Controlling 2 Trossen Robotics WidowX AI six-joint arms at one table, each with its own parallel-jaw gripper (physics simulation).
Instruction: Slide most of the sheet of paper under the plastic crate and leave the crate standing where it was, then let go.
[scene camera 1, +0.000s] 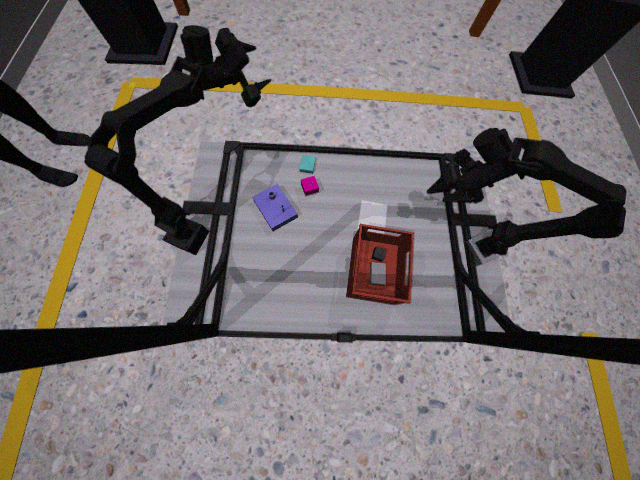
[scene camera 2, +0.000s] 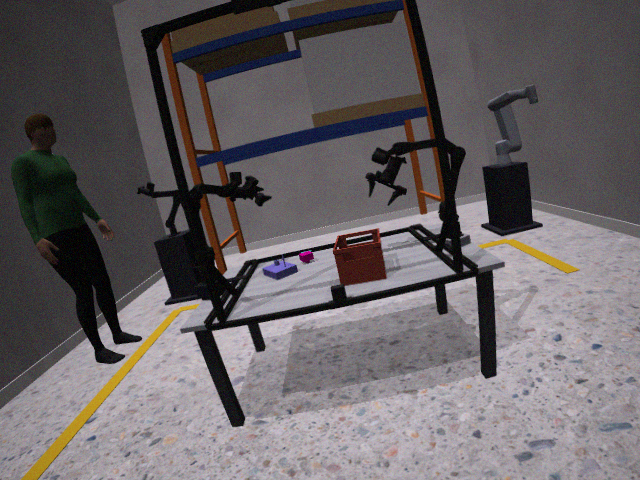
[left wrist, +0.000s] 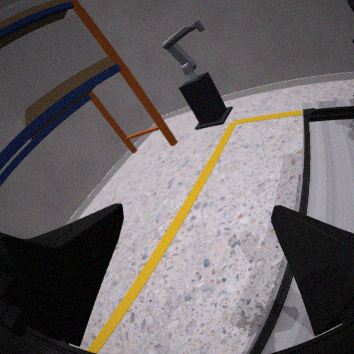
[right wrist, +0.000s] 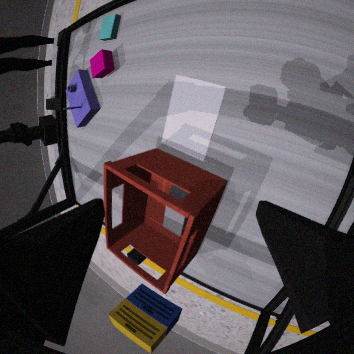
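Observation:
The white sheet of paper (scene camera 1: 373, 212) (right wrist: 194, 112) lies flat beside the crate; its end by the crate falls in shadow, and how much lies under the crate cannot be told. The red plastic crate (scene camera 1: 395, 248) (scene camera 2: 360, 266) (right wrist: 204, 190) stands upright on the table, with a dark block (scene camera 1: 379, 253) and a grey block (scene camera 1: 378, 273) inside. My right gripper (scene camera 2: 379, 199) (right wrist: 183, 208) is open and empty, raised above the table, away from crate and paper. My left gripper (scene camera 1: 261, 64) (scene camera 2: 264, 196) (left wrist: 200, 213) is open and empty, beyond the table's far edge, far from both.
A purple board (scene camera 1: 275, 206) (scene camera 2: 280, 269) (right wrist: 82, 102) with small pegs lies left of the crate in scene camera 1. A magenta block (scene camera 1: 310, 185) (scene camera 2: 306, 256) (right wrist: 102, 63) and a teal block (scene camera 1: 307, 163) (right wrist: 110, 27) lie near it. A black frame borders the table.

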